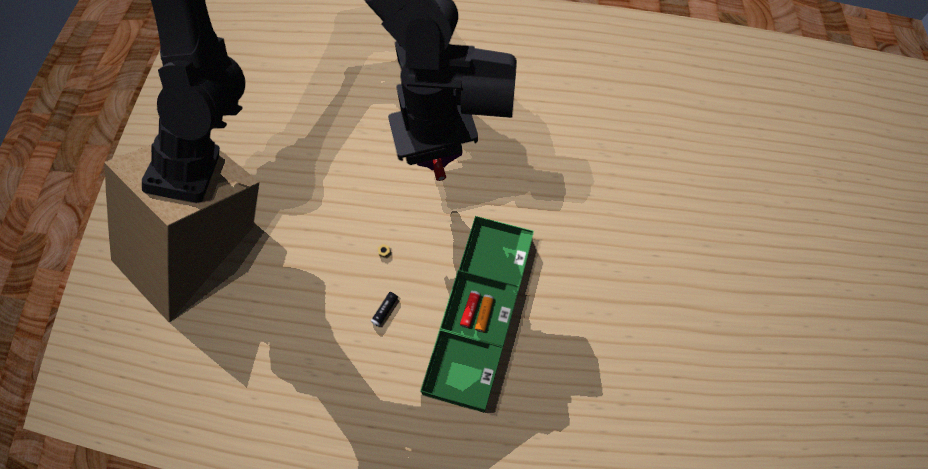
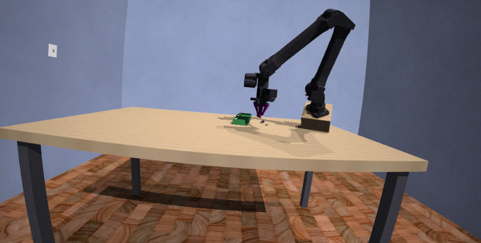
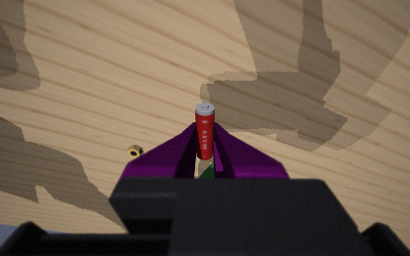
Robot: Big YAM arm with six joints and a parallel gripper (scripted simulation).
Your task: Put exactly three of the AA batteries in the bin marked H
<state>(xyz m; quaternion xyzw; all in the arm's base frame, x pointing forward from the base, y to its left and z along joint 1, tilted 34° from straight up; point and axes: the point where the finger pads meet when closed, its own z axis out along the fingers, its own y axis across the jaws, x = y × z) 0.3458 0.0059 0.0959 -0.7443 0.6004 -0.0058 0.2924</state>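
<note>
My gripper is now 19 cm to the left of the green bin, 7 cm short of it and 5 cm above it. Also, from my hand: black AA battery (19 cm to the right, 6 cm below, 6 cm behind); then orange AA battery (20 cm to the right, 7 cm ahead, 6 cm below); then yellow nut (11 cm to the right, 7 cm below, 7 cm behind).
</note>
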